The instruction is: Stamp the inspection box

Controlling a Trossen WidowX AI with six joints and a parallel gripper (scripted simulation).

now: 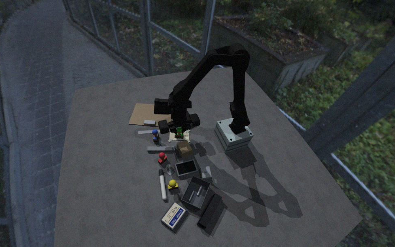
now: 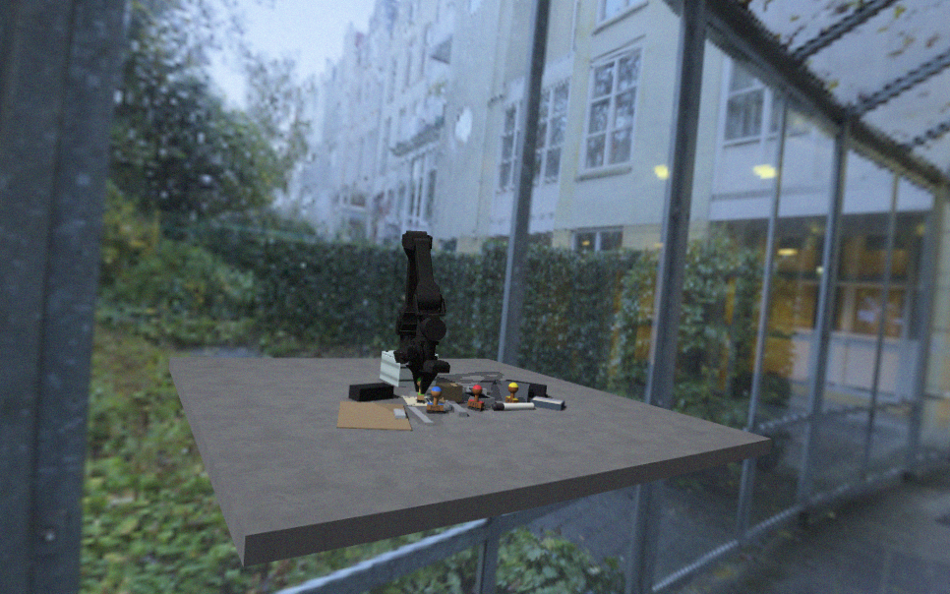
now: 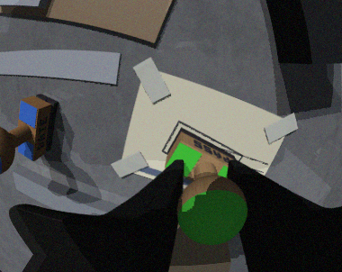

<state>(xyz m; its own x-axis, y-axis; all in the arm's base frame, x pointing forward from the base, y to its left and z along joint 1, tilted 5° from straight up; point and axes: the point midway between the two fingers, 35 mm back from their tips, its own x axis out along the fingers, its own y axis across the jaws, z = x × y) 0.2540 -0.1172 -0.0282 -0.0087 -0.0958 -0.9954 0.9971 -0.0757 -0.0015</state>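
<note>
Right now my gripper tip is 30 mm above the white card. Round my gripper tip: green-knobbed stamp (right at my gripper tip); then blue stamp (110 mm ahead, 30 mm to the right); then tan box (10 mm ahead, 90 mm to the left).
</note>
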